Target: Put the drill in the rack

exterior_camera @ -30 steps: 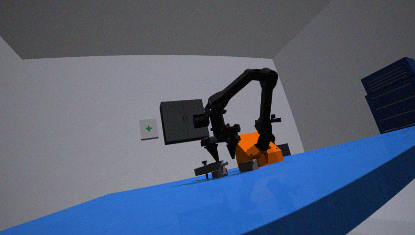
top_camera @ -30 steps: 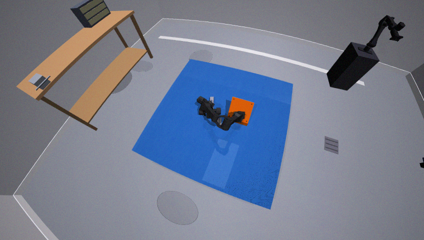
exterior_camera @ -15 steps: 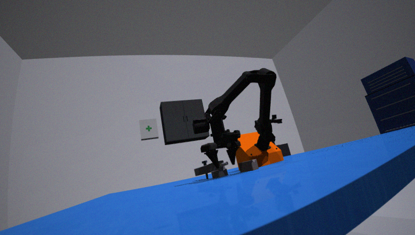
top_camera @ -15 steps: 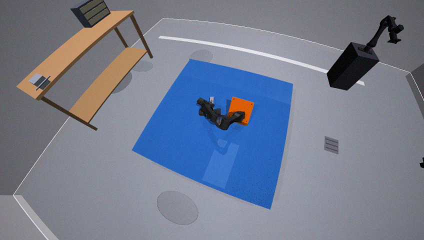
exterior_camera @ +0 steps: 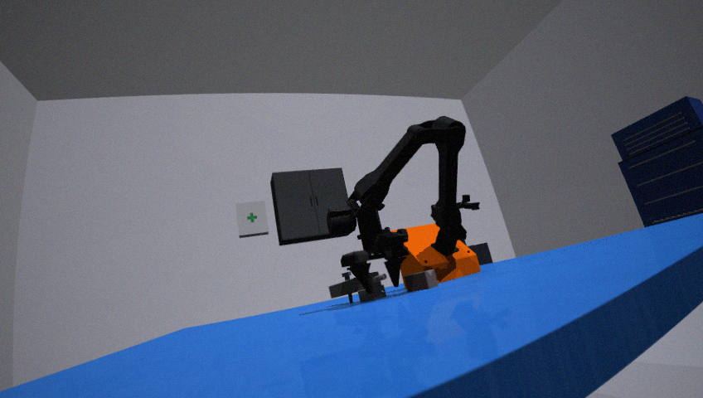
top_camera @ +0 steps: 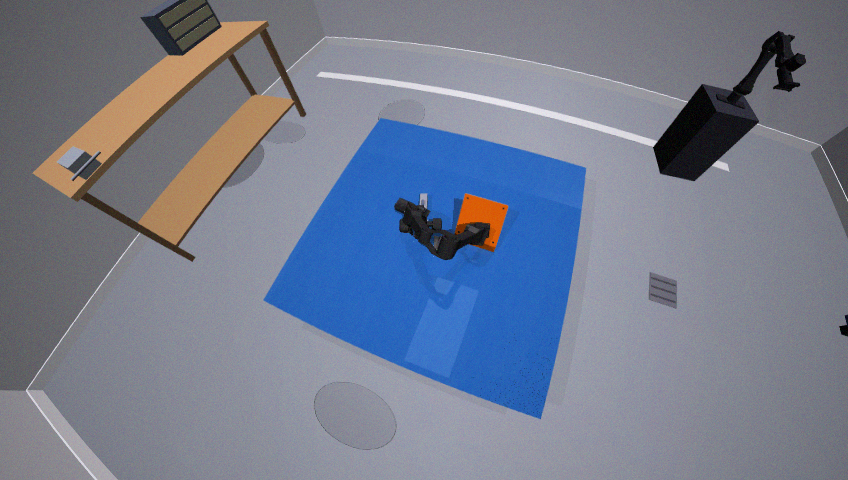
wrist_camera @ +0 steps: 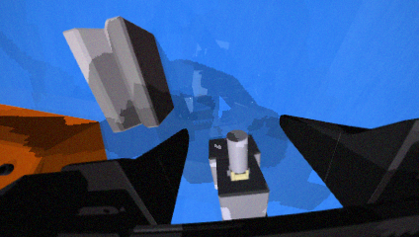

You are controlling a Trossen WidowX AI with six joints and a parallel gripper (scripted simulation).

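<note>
Right now my gripper tip is 1 cm short of the drill, 5 cm to the left of it and 3 cm below it. The rest, counted from my gripper tip: dark t-shaped piece (2 cm ahead, 13 cm to the right, 3 cm above); then light grey block (2 cm ahead, 11 cm to the right, 2 cm above); then grey notched block (9 cm behind, 4 cm to the left).
</note>
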